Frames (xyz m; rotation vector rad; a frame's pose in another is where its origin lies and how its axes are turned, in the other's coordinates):
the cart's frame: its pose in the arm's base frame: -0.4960 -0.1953 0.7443 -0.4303 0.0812 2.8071
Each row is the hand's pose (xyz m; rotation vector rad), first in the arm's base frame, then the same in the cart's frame.
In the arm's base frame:
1: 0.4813 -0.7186 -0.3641 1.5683 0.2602 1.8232
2: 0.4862 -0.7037 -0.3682 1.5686 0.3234 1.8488
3: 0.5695 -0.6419 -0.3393 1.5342 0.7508 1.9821
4: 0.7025 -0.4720 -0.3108 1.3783 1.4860 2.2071
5: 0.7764 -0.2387 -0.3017 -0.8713 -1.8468 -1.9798
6: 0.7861 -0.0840 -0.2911 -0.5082 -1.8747 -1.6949
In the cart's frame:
1: -0.7046 0.1934 -1.3870 0.5038 -1.5720 -0.4709
2: -0.7036 0.1776 -1.3908 0.5494 -1.5542 -0.4323
3: -0.7706 0.0939 -1.3807 0.8400 -1.4131 -0.1945
4: -0.8520 -0.1078 -1.3743 1.2197 -1.0941 0.2840
5: -0.8557 -0.3524 -1.3633 1.4492 -0.6860 0.8096
6: -0.8238 -0.5027 -1.3405 1.5308 -0.3928 1.1193

